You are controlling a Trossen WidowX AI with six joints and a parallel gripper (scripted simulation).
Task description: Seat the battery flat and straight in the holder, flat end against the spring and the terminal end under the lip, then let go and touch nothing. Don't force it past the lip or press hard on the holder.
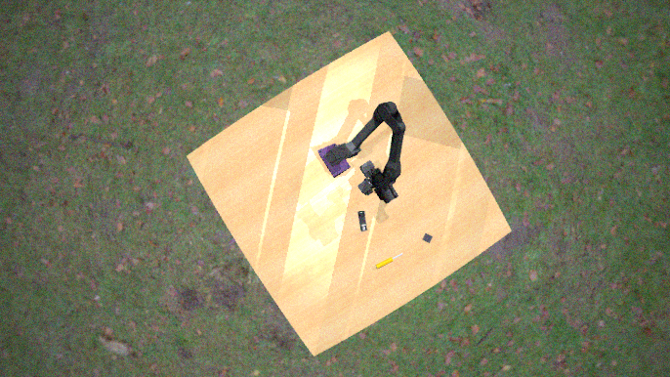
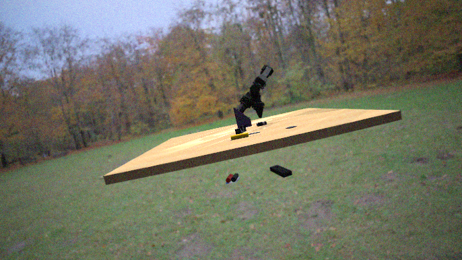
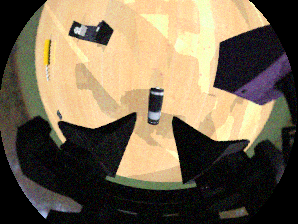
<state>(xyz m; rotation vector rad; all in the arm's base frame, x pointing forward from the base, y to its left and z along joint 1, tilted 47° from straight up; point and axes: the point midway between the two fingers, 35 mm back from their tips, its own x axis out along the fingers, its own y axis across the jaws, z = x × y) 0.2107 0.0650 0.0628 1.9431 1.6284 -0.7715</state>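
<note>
The battery lies 4 cm below my gripper tip. Round my gripper tip: yellow screwdriver (38 cm ahead, 18 cm to the right, 4 cm below); black battery cover (42 cm ahead, 5 cm below, 4 cm to the left); black remote control (46 cm ahead, 24 cm below, 7 cm to the right).
</note>
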